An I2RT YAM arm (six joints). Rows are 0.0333 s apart.
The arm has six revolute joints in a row. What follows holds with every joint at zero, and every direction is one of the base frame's.
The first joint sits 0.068 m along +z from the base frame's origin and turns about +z.
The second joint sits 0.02 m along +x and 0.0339 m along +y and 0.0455 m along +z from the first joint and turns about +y.
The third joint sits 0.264 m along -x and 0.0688 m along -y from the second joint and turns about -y.
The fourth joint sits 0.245 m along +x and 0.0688 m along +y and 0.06 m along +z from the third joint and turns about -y.
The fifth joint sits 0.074 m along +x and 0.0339 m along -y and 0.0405 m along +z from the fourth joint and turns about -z.
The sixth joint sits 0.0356 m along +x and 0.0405 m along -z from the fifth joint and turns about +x.
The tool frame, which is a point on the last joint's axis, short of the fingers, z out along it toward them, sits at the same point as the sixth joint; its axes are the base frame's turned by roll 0, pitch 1.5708 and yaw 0 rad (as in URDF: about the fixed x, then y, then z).
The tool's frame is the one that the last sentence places.
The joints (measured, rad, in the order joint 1, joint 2, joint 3, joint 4, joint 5, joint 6), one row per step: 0.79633, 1.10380, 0.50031, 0.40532, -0.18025, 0.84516; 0.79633, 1.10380, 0.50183, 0.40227, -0.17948, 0.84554; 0.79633, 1.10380, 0.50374, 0.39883, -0.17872, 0.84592; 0.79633, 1.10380, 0.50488, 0.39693, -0.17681, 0.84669; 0.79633, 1.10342, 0.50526, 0.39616, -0.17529, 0.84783; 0.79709, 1.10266, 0.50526, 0.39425, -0.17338, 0.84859; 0.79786, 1.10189, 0.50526, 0.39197, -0.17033, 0.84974; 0.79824, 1.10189, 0.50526, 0.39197, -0.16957, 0.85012; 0.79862, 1.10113, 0.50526, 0.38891, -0.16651, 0.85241; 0.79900, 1.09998, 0.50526, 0.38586, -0.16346, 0.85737; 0.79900, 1.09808, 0.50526, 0.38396, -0.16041, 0.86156; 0.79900, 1.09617, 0.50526, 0.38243, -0.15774, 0.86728; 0.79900, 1.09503, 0.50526, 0.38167, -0.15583, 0.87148; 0.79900, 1.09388, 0.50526, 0.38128, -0.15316, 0.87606; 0.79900, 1.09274, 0.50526, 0.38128, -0.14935, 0.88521; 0.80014, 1.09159, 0.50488, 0.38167, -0.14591, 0.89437; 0.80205, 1.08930, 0.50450, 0.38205, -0.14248, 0.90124
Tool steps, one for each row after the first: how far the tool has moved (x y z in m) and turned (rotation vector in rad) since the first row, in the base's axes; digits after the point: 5 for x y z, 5 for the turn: 0.00009, 0.00006, 0.00019, -0.00099, 0.00127, -0.00083; 0.00021, 0.00014, 0.00048, -0.00198, 0.00254, -0.00165; 0.00033, 0.00016, 0.00067, -0.00237, 0.00343, -0.00367; 0.00036, 0.00012, 0.00080, -0.00196, 0.00414, -0.00538; 0.00018, 0.00011, 0.00076, -0.00264, 0.00529, -0.00665; 0.00003, 0.00007, 0.00069, -0.00351, 0.00683, -0.00909; -0.00002, 0.00011, 0.00069, -0.00341, 0.00703, -0.00953; -0.00011, 0.00000, 0.00052, -0.00423, 0.01004, -0.01261; -0.00024, -0.00015, 0.00045, -0.00329, 0.01493, -0.01620; -0.00034, -0.00042, 0.00067, -0.00139, 0.01787, -0.02003; -0.00046, -0.00067, 0.00093, 0.00170, 0.02183, -0.02378; -0.00051, -0.00082, 0.00110, 0.00405, 0.02467, -0.02648; -0.00054, -0.00099, 0.00131, 0.00680, 0.02744, -0.03000; -0.00053, -0.00117, 0.00156, 0.01225, 0.03346, -0.03553; -0.00076, -0.00118, 0.00173, 0.01777, 0.03952, -0.03955; -0.00122, -0.00117, 0.00214, 0.02284, 0.04297, -0.04231
